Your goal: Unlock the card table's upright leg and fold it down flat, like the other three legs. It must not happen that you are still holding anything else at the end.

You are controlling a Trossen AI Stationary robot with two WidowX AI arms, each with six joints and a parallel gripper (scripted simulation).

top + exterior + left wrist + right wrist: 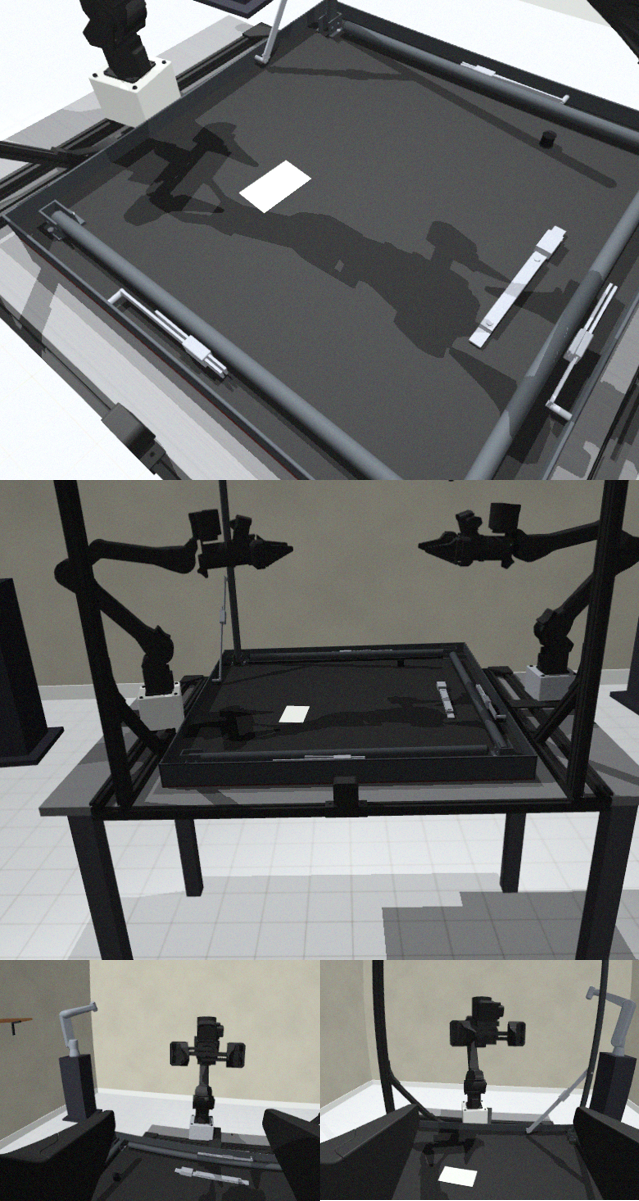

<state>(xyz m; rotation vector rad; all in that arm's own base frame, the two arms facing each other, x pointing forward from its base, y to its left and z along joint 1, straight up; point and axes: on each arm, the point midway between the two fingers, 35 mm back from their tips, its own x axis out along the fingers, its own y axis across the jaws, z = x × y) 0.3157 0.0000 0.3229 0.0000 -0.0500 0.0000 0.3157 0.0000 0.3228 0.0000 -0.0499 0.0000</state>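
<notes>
The lock sleeve is 280 mm ahead of my left hand, 220 mm below it and 170 mm to the left of it. Also, from my left hand: small black knob (370 mm below, 350 mm to the right, 220 mm ahead); then white label (390 mm below, 90 mm behind, 20 mm to the right); then card table (400 mm below, 150 mm to the right, 20 mm behind).
</notes>
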